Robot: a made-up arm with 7 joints. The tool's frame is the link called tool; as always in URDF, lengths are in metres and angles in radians. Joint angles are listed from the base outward.
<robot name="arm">
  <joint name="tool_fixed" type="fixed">
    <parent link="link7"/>
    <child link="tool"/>
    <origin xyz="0 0 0"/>
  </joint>
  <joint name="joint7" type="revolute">
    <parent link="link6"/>
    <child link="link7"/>
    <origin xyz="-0.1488 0 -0.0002" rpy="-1.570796 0 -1.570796"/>
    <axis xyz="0 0 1"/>
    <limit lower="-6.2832" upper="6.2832"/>
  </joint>
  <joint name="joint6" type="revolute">
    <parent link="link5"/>
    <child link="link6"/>
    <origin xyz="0 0.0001 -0.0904" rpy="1.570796 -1.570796 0"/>
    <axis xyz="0 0 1"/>
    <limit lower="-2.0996" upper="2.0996"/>
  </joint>
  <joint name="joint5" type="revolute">
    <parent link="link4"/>
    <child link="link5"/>
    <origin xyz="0.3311 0 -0.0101" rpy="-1.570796 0 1.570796"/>
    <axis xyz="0 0 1"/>
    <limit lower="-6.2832" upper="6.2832"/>
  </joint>
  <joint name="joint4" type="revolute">
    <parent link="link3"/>
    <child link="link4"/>
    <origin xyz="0 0.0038 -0.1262" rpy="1.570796 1.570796 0"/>
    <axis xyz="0 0 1"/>
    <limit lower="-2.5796" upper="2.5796"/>
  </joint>
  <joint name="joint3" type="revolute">
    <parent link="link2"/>
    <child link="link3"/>
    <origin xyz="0 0.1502 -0.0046" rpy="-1.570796 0 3.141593"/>
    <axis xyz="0 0 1"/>
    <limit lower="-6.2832" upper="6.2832"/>
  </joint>
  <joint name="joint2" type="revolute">
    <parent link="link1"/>
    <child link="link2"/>
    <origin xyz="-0.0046 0 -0.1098" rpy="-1.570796 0 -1.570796"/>
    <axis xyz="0 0 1"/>
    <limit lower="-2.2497" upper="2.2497"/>
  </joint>
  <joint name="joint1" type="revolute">
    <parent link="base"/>
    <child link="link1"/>
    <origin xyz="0 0 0.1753" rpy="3.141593 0 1.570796"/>
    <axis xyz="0 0 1"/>
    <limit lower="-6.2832" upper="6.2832"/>
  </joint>
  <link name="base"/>
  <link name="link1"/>
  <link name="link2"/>
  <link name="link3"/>
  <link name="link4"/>
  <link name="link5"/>
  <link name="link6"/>
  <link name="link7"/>
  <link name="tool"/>
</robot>
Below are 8 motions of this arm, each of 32 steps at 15 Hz.
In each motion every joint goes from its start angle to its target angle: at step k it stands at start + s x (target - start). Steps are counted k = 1, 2, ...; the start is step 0. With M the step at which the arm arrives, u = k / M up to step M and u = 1 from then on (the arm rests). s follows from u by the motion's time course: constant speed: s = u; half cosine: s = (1 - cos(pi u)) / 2; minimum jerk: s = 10 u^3 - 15 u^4 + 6 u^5.
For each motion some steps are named. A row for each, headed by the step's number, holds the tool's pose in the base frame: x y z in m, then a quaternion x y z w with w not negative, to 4 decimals.
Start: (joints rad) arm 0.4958 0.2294 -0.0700 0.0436 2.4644 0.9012 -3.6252
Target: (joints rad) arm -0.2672 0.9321 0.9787 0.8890 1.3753 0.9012 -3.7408
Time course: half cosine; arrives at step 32
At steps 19, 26, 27, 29, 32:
19: 0.5642 -0.2688 0.7486 -0.8420 -0.3232 -0.0600 0.4278
26: 0.6311 -0.2670 0.5758 -0.8122 -0.2595 0.0007 0.5225
27: 0.6329 -0.2665 0.5623 -0.8105 -0.2528 0.0036 0.5284
29: 0.6343 -0.2659 0.5433 -0.8084 -0.2428 0.0070 0.5362
32: 0.6345 -0.2655 0.5330 -0.8074 -0.2371 0.0084 0.5402

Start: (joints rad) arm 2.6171 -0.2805 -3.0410 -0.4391 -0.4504 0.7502 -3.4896
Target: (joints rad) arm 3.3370 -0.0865 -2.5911 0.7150 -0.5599 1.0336 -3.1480
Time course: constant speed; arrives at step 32
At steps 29, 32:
29: 0.3956 -0.1797 0.8716 0.0532 -0.6774 -0.1867 0.7095
32: 0.3859 -0.2380 0.8315 0.0277 -0.6412 -0.2368 0.7294

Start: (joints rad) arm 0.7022 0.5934 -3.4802 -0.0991 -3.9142 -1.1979 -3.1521
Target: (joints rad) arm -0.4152 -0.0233 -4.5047 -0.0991 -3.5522 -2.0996 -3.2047
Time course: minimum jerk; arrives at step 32
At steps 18, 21, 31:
18: 0.1464 -0.1168 0.9501 -0.3978 0.5480 0.5533 0.4852
21: 0.1042 -0.0943 0.9401 -0.4490 0.4233 0.6312 0.4699
31: 0.0442 -0.0876 0.9182 -0.4829 0.2388 0.7378 0.4067

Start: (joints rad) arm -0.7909 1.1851 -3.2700 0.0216 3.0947 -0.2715 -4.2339
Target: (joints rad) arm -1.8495 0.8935 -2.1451 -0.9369 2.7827 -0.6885 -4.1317
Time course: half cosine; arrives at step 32
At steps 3, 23, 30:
3: 0.5241 0.5515 0.6457 0.7657 -0.4732 -0.1116 0.4211
23: 0.1805 0.7320 0.5357 0.7419 -0.4845 0.1668 0.4325
30: 0.1515 0.7079 0.5527 0.7380 -0.5131 0.1815 0.3991

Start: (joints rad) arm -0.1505 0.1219 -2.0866 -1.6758 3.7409 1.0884 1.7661
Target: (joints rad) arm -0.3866 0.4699 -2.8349 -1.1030 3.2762 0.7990 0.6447
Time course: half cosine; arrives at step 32
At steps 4, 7, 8, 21, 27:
4: 0.2834 -0.4113 0.3837 -0.2705 -0.2398 -0.8006 0.4778
7: 0.3275 -0.3921 0.3920 -0.2358 -0.2776 -0.8029 0.4718
8: 0.3464 -0.3824 0.3954 -0.2190 -0.2925 -0.8038 0.4694
21: 0.6031 -0.0893 0.4269 0.1714 -0.3422 -0.8212 0.4233
27: 0.6398 0.0445 0.4334 0.3018 -0.2554 -0.8291 0.3953

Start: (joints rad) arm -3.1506 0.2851 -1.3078 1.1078 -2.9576 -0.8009 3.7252
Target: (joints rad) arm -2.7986 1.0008 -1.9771 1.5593 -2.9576 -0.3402 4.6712
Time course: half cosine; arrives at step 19
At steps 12, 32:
12: -0.2668 -0.4929 0.5530 -0.3123 0.5740 0.6898 0.3117
32: -0.2568 -0.4565 0.5809 -0.3162 0.6695 0.6363 0.2165

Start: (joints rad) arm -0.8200 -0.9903 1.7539 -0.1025 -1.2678 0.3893 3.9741
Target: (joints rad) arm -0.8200 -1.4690 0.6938 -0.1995 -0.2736 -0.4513 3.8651
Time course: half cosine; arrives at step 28
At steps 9, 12, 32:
9: -0.5448 -0.5142 0.6710 0.2160 0.8651 0.3856 0.2370
12: -0.5808 -0.5332 0.5869 0.2097 0.8113 0.4453 0.3156
32: -0.6147 -0.5475 0.2161 0.1801 0.4950 0.6347 0.5653

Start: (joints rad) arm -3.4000 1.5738 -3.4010 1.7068 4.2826 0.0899 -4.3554
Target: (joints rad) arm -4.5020 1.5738 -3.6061 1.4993 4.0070 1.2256 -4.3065
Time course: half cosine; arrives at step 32
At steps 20, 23, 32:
20: -0.4238 -0.1479 0.7285 0.6352 0.5170 0.4268 0.3834
23: -0.4179 -0.2226 0.7002 0.5434 0.5432 0.5208 0.3720
32: -0.3774 -0.3300 0.6573 0.4035 0.5542 0.6505 0.3269

